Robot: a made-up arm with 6 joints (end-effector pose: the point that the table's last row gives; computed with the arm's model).
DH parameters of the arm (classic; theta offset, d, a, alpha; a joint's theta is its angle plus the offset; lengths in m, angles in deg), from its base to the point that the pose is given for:
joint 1: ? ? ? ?
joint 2: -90 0 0.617 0
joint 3: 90 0.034 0 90
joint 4: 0 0.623 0 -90
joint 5: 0 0 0 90
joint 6: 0 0.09 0 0
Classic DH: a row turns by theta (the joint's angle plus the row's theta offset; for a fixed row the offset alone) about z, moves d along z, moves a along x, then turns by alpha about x.
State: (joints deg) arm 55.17 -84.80 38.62 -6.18 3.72 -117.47
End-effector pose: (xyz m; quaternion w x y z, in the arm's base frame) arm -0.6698 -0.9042 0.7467 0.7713 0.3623 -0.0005 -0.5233
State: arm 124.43 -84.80 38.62 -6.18 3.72 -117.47
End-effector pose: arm 0.6084 -0.9466 0.7467 0.9320 0.2984 0.2055 0.0077
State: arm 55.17 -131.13 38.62 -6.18 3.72 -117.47
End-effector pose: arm -0.6997 -0.9472 -0.2383 0.5920 0.6997 -0.0048 -0.3999
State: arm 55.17 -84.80 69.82 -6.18 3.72 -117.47
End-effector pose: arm -0.4804 -0.6320 0.9390 0.8229 0.0983 0.0025 -0.5596
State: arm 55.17 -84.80 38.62 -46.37 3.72 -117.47
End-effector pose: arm -0.6675 -0.9073 0.7454 0.5487 0.3428 0.1444 -0.7487
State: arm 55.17 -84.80 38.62 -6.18 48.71 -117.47
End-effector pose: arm -0.6275 -0.8551 0.7699 0.8355 -0.0195 0.0410 -0.5476
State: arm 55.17 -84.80 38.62 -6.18 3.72 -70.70
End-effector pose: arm -0.6698 -0.9042 0.7467 0.9156 0.3323 -0.1443 -0.1742
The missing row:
joint 1: 0 0.193 0 -90
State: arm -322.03 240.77 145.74 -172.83 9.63 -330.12
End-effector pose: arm -0.2043 -0.1187 0.5353 0.6003 -0.1475 0.0090 -0.7860
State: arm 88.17 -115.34 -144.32 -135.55 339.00 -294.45
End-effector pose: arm -0.0523 0.1355 -0.2206 0.5078 -0.8387 0.0785 0.1804
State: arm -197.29 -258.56 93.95 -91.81 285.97 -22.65
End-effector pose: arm -0.4466 0.0128 -0.5532 0.3585 0.5822 0.5382 -0.4928
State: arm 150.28 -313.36 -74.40 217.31 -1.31 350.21
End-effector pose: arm -0.1199 0.0279 1.2483 0.9727 0.1166 0.1996 -0.0203
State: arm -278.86 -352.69 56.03 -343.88 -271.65 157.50
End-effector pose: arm 0.0459 0.6774 1.0084 0.2379 -0.5696 -0.7734 -0.1441
